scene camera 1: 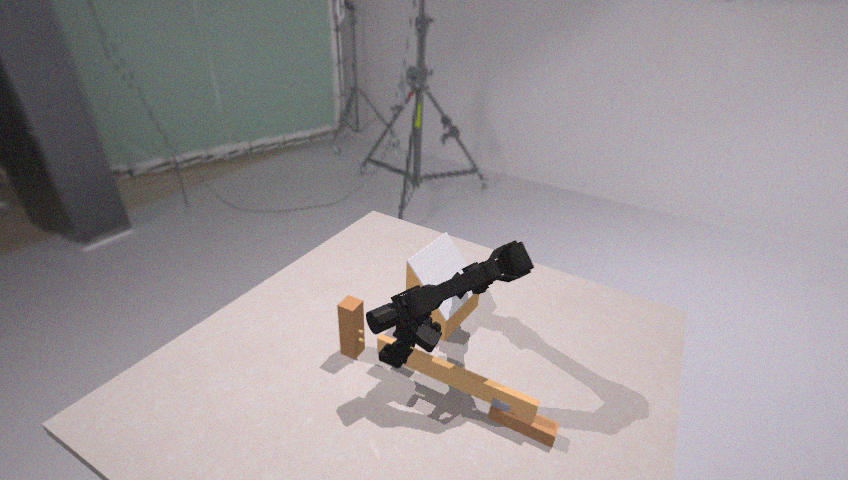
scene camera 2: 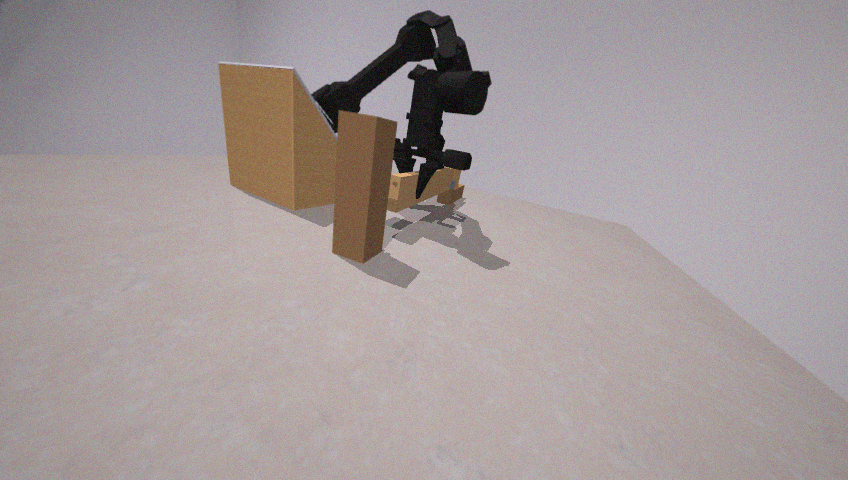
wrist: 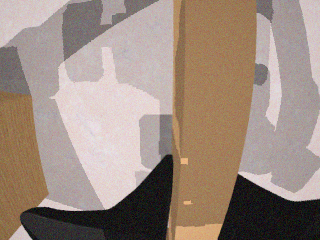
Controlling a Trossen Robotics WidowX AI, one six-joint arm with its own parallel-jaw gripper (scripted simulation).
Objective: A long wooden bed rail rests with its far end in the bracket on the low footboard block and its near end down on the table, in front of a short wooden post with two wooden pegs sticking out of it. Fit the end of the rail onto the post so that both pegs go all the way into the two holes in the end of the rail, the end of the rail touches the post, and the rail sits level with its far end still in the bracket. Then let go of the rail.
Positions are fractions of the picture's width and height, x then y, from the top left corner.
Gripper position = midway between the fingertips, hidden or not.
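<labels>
The gripper appears in scene camera 1 (0.48,0.75), and a wooden bed rail can be seen in scene camera 1 (0.62,0.84) too. The gripper is visible again in scene camera 2 (0.49,0.41), as is the rail, in scene camera 2 (0.47,0.40). Finally, the gripper shows in the wrist view (0.58,0.67), while the rail appears in the wrist view (0.67,0.26).
</labels>
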